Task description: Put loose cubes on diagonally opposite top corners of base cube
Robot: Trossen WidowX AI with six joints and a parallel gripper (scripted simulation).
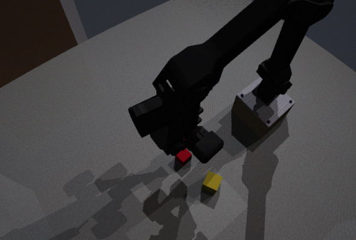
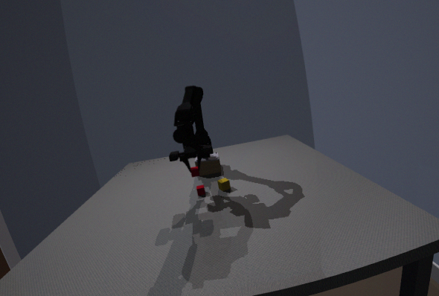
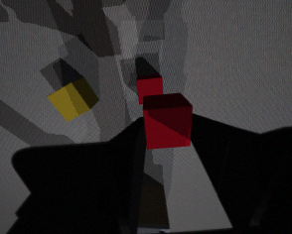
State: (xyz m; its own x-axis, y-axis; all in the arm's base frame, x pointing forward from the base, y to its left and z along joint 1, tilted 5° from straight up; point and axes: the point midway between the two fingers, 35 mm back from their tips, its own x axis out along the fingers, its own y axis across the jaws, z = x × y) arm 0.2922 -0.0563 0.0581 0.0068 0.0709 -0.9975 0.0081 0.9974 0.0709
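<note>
Right now the yellow base cube is 11 cm to the left of my gripper tip and 9 cm below it.
</note>
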